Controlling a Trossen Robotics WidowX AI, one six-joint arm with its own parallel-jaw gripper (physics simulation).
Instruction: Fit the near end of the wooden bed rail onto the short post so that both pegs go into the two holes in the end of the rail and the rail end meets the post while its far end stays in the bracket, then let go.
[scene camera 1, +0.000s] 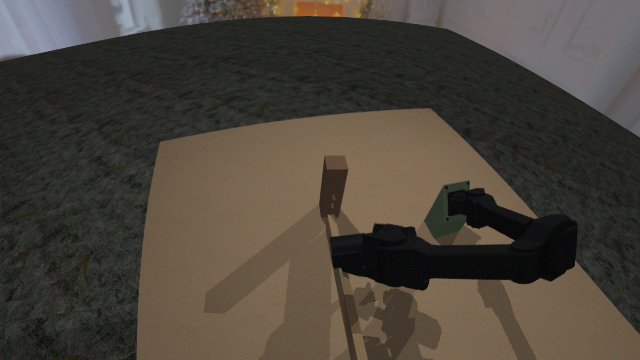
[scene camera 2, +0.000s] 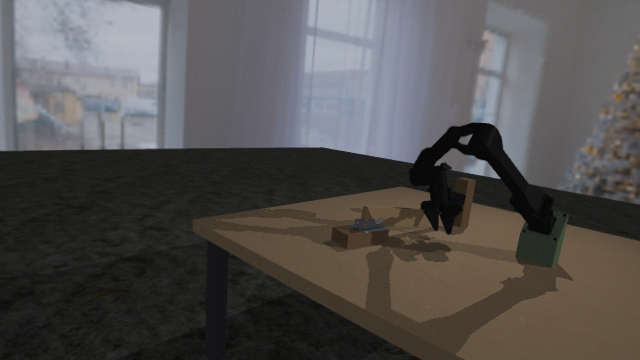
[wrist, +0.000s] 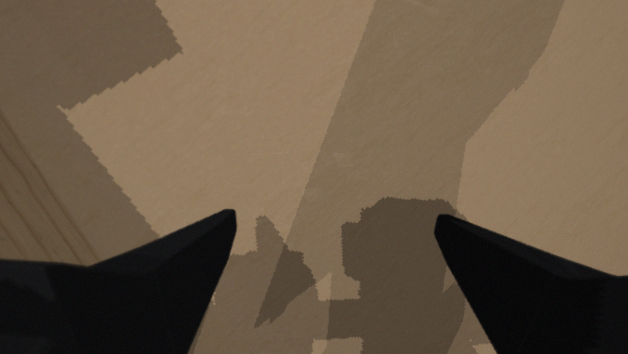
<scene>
My gripper is open and touches a wooden bed rail.
</scene>
